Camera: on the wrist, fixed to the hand. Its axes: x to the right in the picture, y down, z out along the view.
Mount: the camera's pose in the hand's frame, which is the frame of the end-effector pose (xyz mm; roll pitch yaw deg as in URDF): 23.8 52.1 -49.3 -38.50 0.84 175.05
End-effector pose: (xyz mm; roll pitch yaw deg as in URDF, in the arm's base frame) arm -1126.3 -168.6 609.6 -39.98 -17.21 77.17
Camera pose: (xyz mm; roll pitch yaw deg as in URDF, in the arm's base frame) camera -1124.6 -124.0 548.6 0.38 21.00 -106.31
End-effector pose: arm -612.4 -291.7 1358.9 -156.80 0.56 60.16
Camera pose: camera -542.1 -304.3 1383.5 118.34 0.62 -114.96
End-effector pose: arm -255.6 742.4 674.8 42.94 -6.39 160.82
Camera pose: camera -301.6 682.4 676.9 -81.77 3.62 -23.38
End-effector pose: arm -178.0 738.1 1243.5 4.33 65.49 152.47
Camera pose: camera -176.0 674.3 1203.1 -32.18 -64.56 -39.23
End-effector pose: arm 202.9 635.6 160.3 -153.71 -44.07 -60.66
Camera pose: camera 144.3 599.9 192.0 120.06 45.31 126.19
